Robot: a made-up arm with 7 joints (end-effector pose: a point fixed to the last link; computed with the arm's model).
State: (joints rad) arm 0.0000 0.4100 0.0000 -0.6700 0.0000 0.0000 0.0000
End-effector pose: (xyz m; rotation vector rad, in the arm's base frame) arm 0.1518 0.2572 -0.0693 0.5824 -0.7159 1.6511
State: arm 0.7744 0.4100 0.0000 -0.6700 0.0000 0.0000 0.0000
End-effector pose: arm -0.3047 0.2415 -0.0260 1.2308 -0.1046 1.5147
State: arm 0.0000 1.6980 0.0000 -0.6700 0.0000 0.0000 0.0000
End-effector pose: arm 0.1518 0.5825 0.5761 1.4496 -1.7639 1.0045
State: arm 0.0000 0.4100 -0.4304 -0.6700 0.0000 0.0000 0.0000
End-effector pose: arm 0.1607 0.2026 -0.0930 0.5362 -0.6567 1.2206
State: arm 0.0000 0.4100 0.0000 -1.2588 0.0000 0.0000 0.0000
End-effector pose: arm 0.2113 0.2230 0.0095 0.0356 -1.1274 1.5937
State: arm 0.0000 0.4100 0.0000 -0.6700 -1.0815 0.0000 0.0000
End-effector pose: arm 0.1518 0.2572 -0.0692 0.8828 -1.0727 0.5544
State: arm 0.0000 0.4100 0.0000 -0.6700 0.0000 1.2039 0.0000
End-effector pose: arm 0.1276 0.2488 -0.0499 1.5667 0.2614 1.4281
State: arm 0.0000 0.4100 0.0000 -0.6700 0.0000 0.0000 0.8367
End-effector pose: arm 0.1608 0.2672 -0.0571 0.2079 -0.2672 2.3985
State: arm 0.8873 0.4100 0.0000 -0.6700 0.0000 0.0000 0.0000
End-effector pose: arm -0.3634 0.2293 0.0074 1.3173 -0.0108 1.4793
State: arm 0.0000 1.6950 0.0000 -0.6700 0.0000 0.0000 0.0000
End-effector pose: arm 0.1518 0.5828 0.5744 1.4478 -1.7617 1.0067
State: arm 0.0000 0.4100 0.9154 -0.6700 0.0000 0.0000 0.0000
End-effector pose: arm 0.0606 0.3351 -0.0354 0.6308 -0.7817 2.5831
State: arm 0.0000 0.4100 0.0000 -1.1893 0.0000 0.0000 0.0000
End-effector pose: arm 0.2071 0.2277 -0.0013 0.1017 -1.0816 1.6062
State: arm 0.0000 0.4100 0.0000 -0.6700 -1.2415 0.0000 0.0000
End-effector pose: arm 0.1518 0.2572 -0.0692 0.9107 -1.1054 0.3840
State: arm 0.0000 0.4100 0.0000 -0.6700 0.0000 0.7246 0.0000
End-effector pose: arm 0.1340 0.2535 -0.0608 1.2015 -0.1459 1.5724
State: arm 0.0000 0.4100 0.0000 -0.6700 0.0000 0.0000 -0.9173
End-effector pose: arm 0.1363 0.2620 -0.0806 0.8498 -1.0338 0.7274
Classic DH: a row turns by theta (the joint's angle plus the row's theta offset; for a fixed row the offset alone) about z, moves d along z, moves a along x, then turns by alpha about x. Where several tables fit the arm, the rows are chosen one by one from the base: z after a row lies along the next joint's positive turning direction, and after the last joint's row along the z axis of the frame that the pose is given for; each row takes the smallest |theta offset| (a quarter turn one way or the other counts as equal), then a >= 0, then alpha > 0; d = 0 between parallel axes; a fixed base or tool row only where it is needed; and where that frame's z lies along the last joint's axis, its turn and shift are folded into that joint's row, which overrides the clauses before.
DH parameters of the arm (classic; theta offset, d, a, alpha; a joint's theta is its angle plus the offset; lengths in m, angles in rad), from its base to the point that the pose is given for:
base (fixed): 0 0.4573 -0.02 -1.2217
joint 1: -1.5708 -0.005 0.0154 -1.5708
joint 2: 1.2217 0.04 0.02 1.5708
joint 3: 1.5708 -0.46 0.02 -1.5708
joint 4: 0 0.05 0 1.5708
joint 5: 0 -0.16 0.02 -1.5708
joint 6: 0 0.02 -0.03 1.5708
joint 7: 0.9647 -0.0406 -0.0107 0.7607
tool (fixed): 0.6546 0.0284 0 0

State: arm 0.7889 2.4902 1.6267 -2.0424 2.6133 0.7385 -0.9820
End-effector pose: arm 0.2023 0.1532 0.7560 -0.3526 -0.9232 -0.1513
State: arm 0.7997 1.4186 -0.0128 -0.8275 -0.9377 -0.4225 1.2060
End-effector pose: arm -0.0374 0.5761 0.3303 1.1907 -0.6106 1.0052
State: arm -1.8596 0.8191 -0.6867 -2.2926 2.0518 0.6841 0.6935
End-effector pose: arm 0.2515 -0.0172 0.7448 -0.3744 0.0029 0.1533
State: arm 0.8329 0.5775 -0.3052 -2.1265 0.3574 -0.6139 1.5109
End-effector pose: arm -0.1097 0.2128 0.1230 -1.4746 0.7423 1.9327
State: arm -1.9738 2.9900 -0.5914 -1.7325 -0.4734 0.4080 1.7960
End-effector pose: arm -0.4390 0.2027 0.6201 0.6155 2.2068 -0.9237
